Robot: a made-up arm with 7 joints.
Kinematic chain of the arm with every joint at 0, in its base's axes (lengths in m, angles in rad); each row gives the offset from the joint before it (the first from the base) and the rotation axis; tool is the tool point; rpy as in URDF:
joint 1: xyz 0 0 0.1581 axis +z
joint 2: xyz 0 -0.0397 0.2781 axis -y
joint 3: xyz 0 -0.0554 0.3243 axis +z
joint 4: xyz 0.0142 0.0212 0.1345 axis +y
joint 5: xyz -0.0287 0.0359 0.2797 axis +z
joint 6: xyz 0 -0.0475 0.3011 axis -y
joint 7: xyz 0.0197 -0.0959 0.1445 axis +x
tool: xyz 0 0 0 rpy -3.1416 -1.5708 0
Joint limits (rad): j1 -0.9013..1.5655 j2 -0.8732..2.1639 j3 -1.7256..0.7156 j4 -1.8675..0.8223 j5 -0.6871..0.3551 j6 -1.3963..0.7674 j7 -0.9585..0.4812
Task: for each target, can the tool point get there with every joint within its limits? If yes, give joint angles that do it. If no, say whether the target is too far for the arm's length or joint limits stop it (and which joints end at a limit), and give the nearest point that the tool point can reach.
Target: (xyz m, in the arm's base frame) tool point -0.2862 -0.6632 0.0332
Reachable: yes | joints 1.2362 1.2568 -0.3224 -1.6271 0.2251 -1.0996 0.1183
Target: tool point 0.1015 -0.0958 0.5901
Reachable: no: joint limits stop it (at a limit: joint 1, joint 2, joint 4, joint 5, joint 6) | nearest point 0.1165 -0.3267 0.9443 | short by 0.423 m
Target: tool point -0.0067 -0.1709 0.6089
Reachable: no: joint limits stop it (at a limit: joint 1, joint 4, joint 5, joint 6) | nearest point -0.1387 -0.3918 0.8328 | short by 0.341 m
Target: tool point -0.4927 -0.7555 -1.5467
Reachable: no: too far | nearest point -0.3303 -0.5065 -0.5184 | short by 1.070 m
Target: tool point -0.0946 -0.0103 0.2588
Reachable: no: joint limits stop it (at a limit: joint 1, joint 4, joint 5, joint 6) | nearest point -0.3459 -0.0233 0.0238 | short by 0.344 m
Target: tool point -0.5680 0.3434 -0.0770
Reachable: yes | joints -0.2092 1.3625 -0.5787 -1.5520 0.0475 -0.2659 0.2968
